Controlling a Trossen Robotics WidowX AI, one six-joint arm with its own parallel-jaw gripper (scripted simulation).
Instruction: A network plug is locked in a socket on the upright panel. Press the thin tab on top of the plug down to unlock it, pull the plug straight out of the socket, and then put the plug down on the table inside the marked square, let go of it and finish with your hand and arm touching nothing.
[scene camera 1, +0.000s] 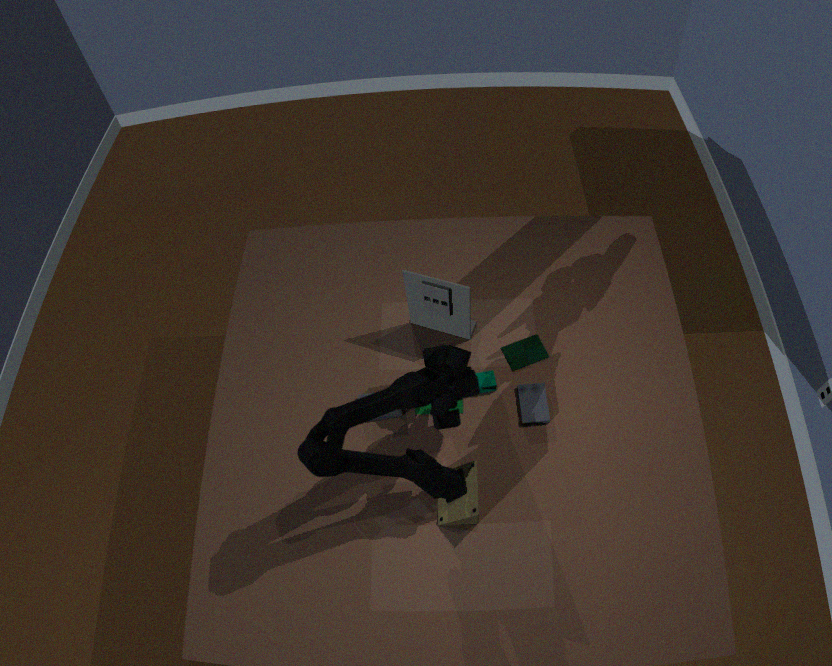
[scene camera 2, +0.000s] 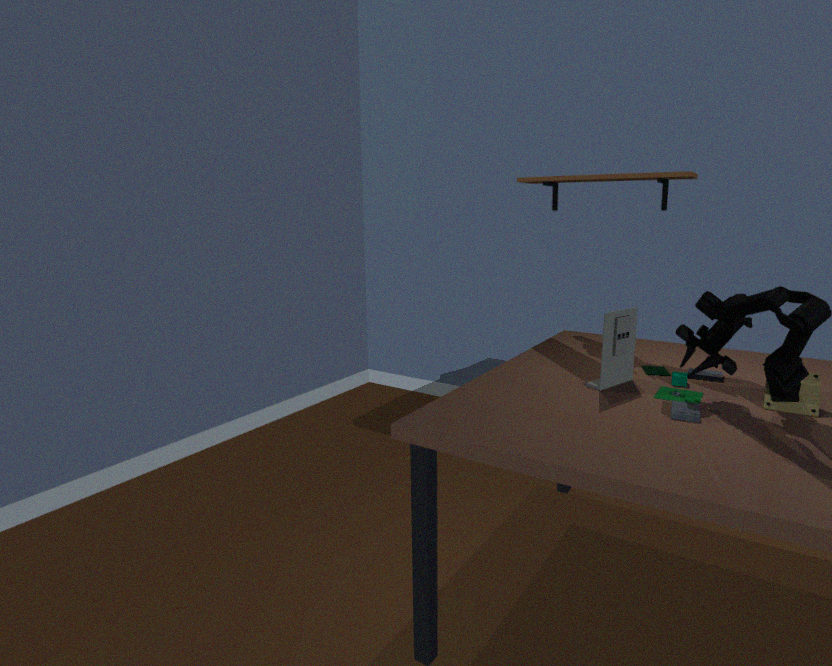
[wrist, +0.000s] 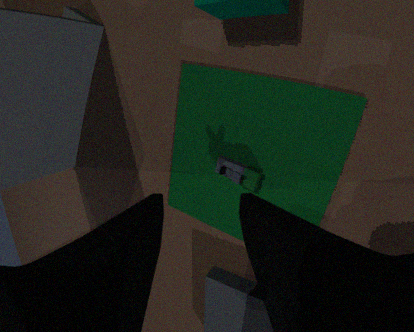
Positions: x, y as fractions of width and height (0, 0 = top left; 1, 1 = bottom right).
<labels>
my gripper: scene camera 1 0.53, 0.57; scene camera 2 0.82, 0.56; wrist 0.49, 0.61
</labels>
